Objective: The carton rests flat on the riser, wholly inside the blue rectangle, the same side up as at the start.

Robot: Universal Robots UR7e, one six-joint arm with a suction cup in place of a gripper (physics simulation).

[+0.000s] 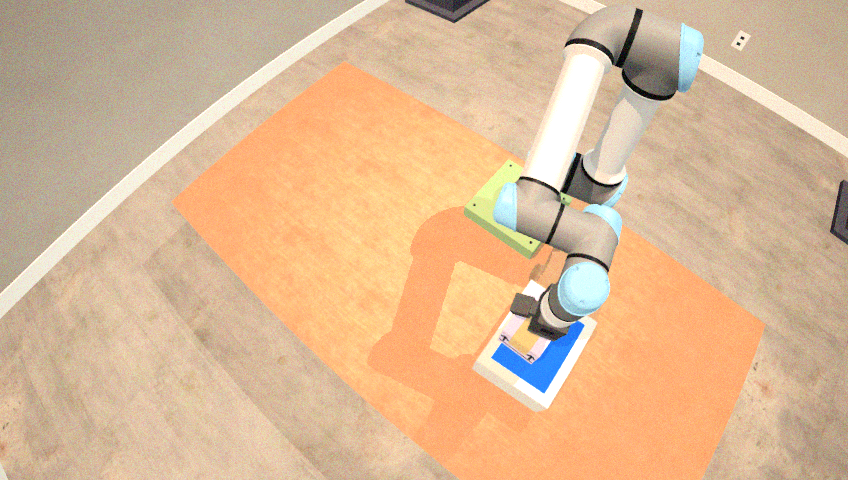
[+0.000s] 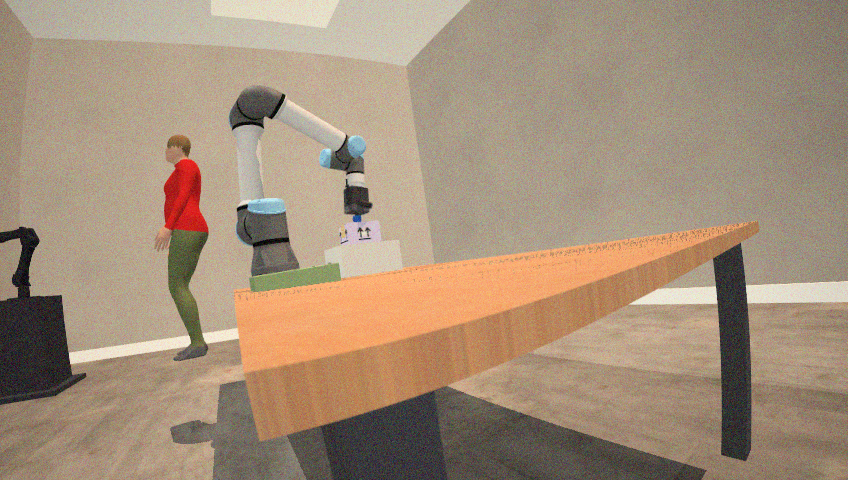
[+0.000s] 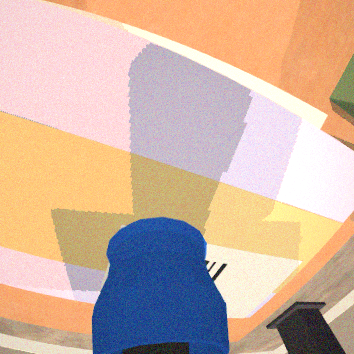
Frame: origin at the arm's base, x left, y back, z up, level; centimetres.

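Seen in the pictures: hand, its tool point: (image 3: pixel 162 248); arm's base, origin of its link: (image 2: pixel 275 273).
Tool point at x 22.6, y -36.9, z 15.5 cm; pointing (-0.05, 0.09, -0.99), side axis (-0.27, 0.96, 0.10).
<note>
Offsets run from my tool point to a thing's top centre. Level surfaces: height alone.
The carton @[dx -0.9, dy -0.1, dz +0.3 cm] (image 1: pixel 523 341) (image 2: pixel 359 231) (image 3: pixel 70 88), pale pink with a yellow tape band and arrow marks on its side, rests flat on the white riser @[dx +2.6, dy -1.1, dz -8.1 cm] (image 1: pixel 510 383) (image 2: pixel 362 257) (image 3: pixel 302 109). It covers the end of the blue rectangle @[dx +2.6, dy -1.1, dz -8.1 cm] (image 1: pixel 543 361) nearer the arm base. I cannot tell whether its edge crosses onto the white rim. My suction cup (image 1: pixel 543 327) (image 2: pixel 355 217) (image 3: pixel 158 281) stands straight over the carton's top, at or just above the label. Its suction is off.
The riser stands on the orange table @[dz -20.1 cm] (image 1: pixel 325 179) (image 2: pixel 474 310) beside the arm's green base plate (image 1: pixel 486 209) (image 2: pixel 294 277) (image 3: pixel 345 93). A person in red (image 2: pixel 183 196) stands behind the arm. A dark pedestal (image 2: pixel 27 340) (image 3: pixel 305 326) stands on the floor.
</note>
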